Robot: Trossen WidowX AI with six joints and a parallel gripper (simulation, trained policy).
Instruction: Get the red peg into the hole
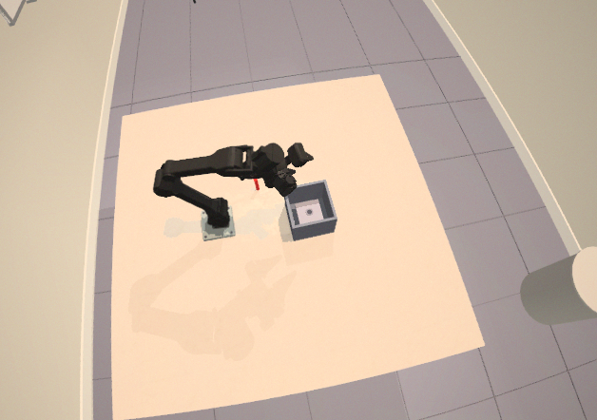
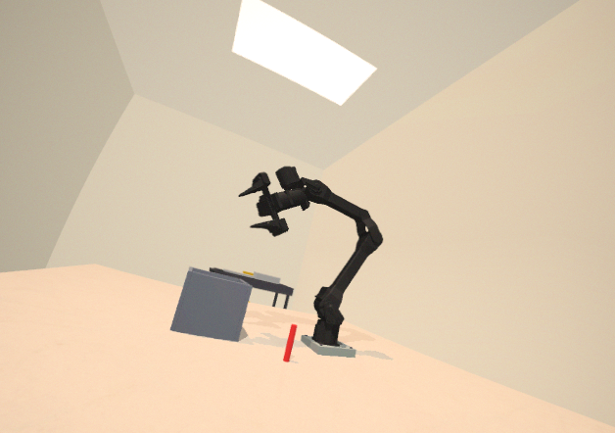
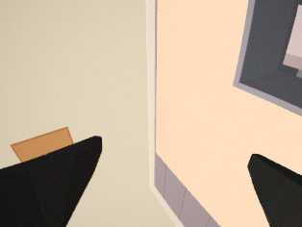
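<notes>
My gripper tip is now 28 cm above the red peg, 17 cm past it and 11 cm to the right of it. From my gripper tip the other things lie so: plate: 28 cm below, 5 cm to the right, 1 cm ahead.
</notes>
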